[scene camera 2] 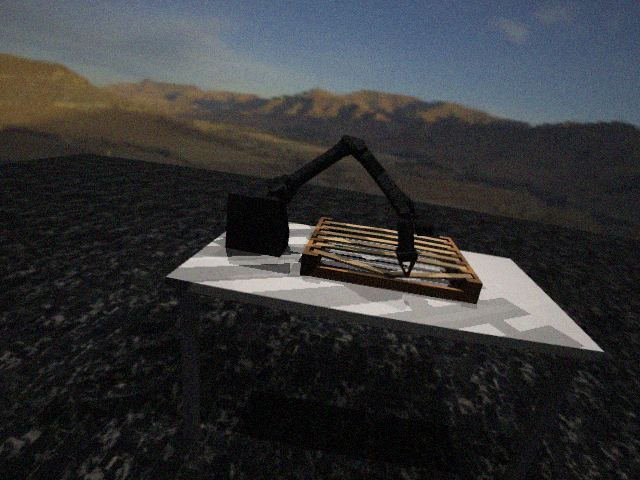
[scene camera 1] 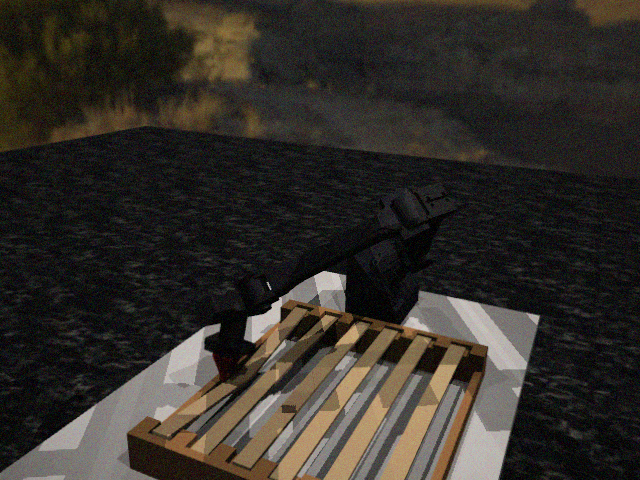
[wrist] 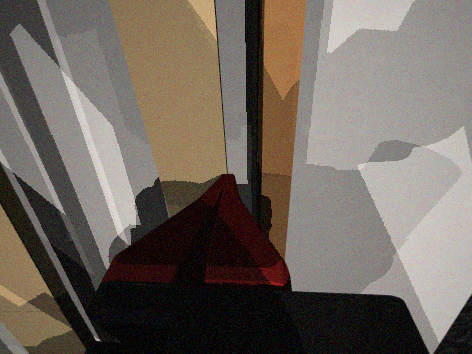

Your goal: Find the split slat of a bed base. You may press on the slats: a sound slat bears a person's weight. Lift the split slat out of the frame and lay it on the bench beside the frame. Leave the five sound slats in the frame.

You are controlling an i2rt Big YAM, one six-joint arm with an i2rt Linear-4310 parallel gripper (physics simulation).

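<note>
The bed-base frame [scene camera 1: 160, 450] [scene camera 2: 361, 279] [wrist: 284, 45] stands on the bench [scene camera 1: 509, 372] [scene camera 2: 537, 294] [wrist: 350, 220]. My gripper [scene camera 1: 224, 380] [scene camera 2: 406, 275] [wrist: 229, 182] is shut and empty, pointing down, its red tips at the middle of the outermost slat [scene camera 1: 193, 405] [scene camera 2: 361, 265] [wrist: 175, 100], on the left in scene camera 1. This slat sags in a V under the tips, lowest near them, and its ends rise to the frame's end rails. The other slats [scene camera 1: 227, 423] look straight. The exact contact at the tips is partly hidden.
The black arm base [scene camera 1: 382, 284] [scene camera 2: 256, 224] stands on the bench beyond one end of the frame. The frame's long side rail runs close beside the gripper, with bench surface outside it. The neighbouring slat lies on the gripper's other side.
</note>
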